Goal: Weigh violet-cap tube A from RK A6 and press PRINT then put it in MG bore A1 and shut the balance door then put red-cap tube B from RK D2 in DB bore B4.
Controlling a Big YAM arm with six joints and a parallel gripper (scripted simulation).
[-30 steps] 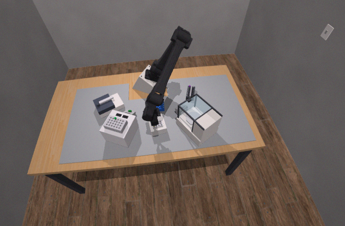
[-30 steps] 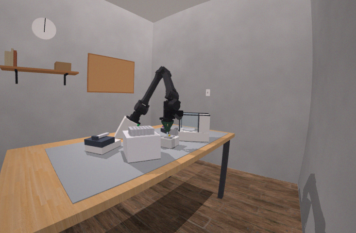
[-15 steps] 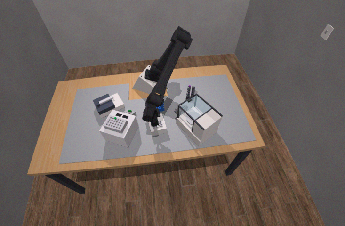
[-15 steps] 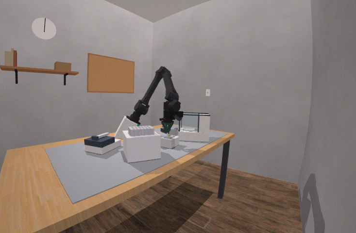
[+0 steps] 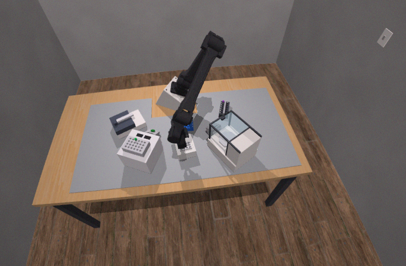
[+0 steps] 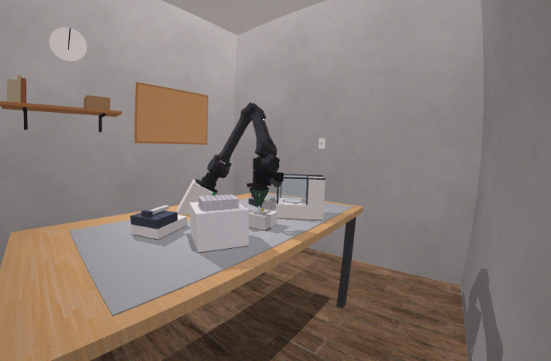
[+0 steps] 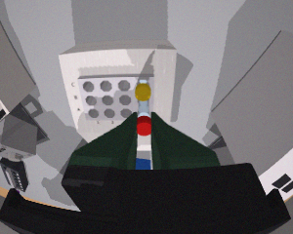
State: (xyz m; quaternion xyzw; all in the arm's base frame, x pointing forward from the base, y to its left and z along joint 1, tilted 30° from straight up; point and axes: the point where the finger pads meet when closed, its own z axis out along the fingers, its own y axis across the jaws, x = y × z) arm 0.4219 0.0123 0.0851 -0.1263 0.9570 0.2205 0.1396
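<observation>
Now: the yellow-capped tube 10 mm ahead of my hand, 10 mm to the left of it and 50 mm below it. Also, from my hand: balance door (80 mm behind, 260 mm to the left, 100 mm above); dry block (30 mm behind, 20 mm to the left, 80 mm below); tube rack (210 mm behind, 10 mm to the right, 90 mm below).
</observation>
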